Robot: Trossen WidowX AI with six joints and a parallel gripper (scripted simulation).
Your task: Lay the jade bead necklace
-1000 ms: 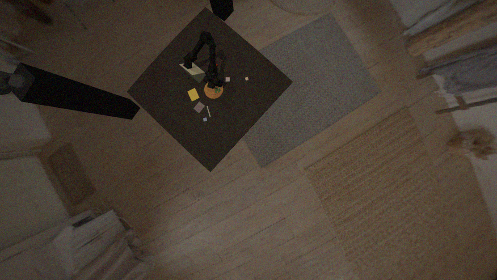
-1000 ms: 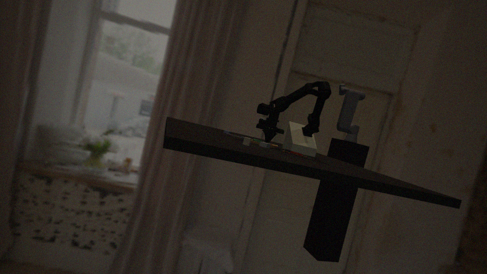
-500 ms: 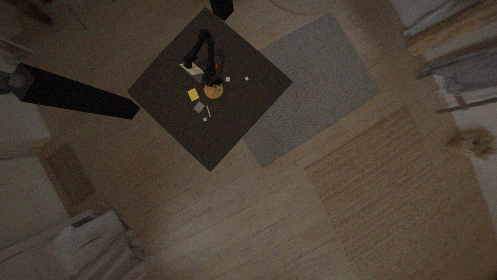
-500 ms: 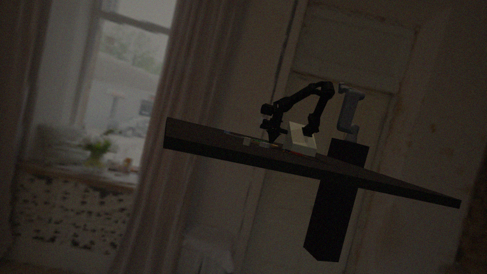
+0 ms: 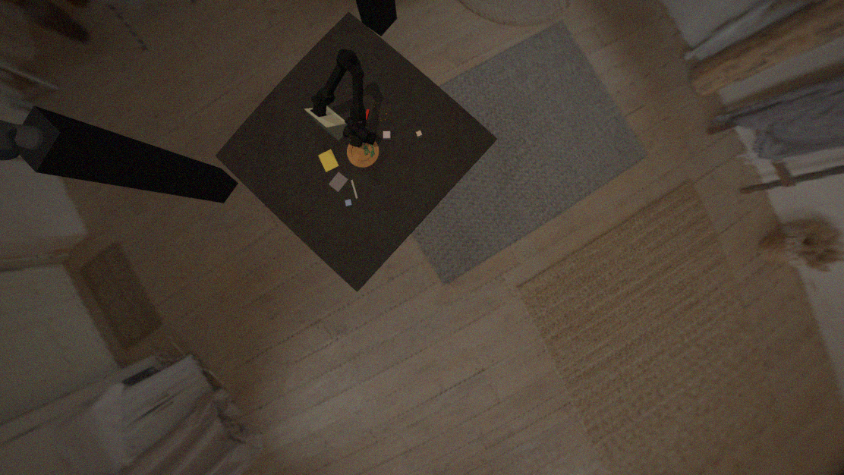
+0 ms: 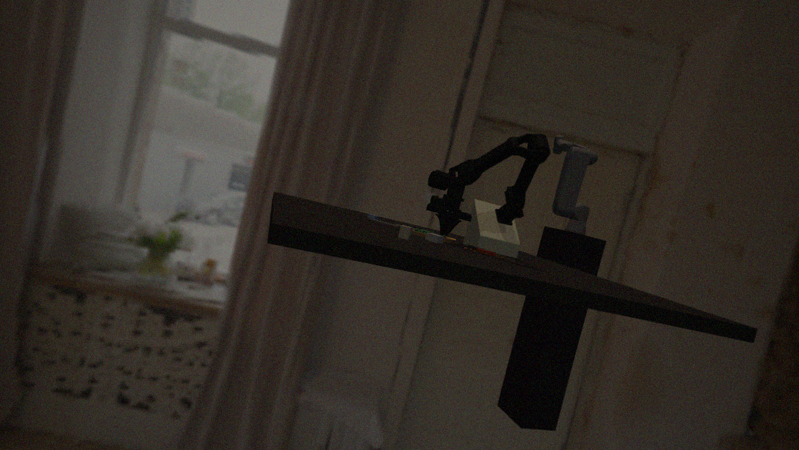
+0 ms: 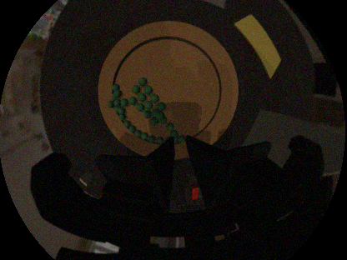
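Right now the round bead board is 30 mm ahead of my gripper tip, 50 mm to the right of it and 10 mm below it. Also, from my gripper tip: yellow square (110 mm behind, 230 mm to the right, 20 mm below); grey-white block (90 mm ahead, 120 mm to the left, 10 mm below); red item (100 mm behind, 130 mm to the left, 10 mm below).
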